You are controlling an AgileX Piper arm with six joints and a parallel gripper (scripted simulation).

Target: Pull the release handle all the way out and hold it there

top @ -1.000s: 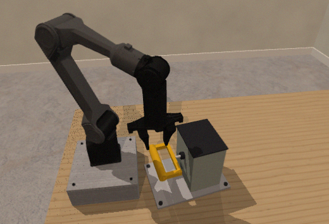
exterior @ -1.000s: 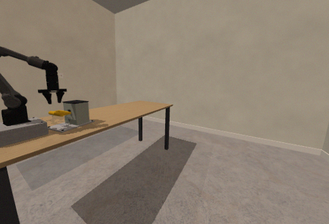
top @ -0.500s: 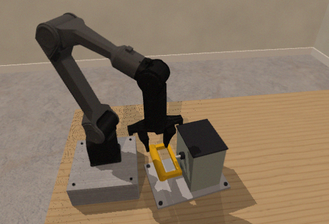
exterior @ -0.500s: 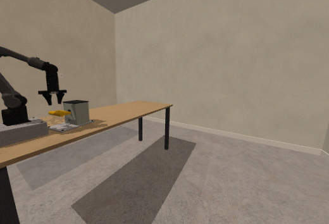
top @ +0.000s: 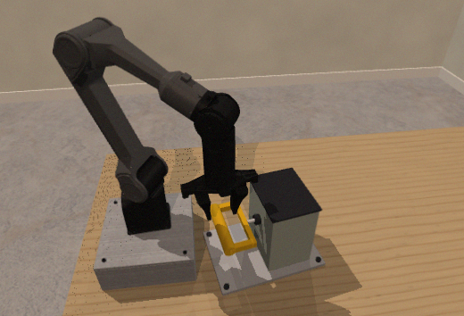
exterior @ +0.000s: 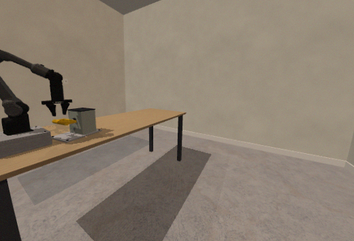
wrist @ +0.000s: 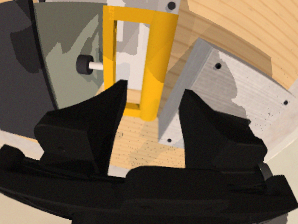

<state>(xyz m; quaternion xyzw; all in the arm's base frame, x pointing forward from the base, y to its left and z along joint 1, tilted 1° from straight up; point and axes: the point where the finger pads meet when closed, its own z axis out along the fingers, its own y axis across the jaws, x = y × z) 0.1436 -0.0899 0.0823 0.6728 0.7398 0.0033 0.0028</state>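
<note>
The release handle is 5 cm below my hand, 5 cm ahead of it and 1 cm to the left of it. Round my hand: grey baseplate 15 cm below, 10 cm ahead, 1 cm to the left.
</note>
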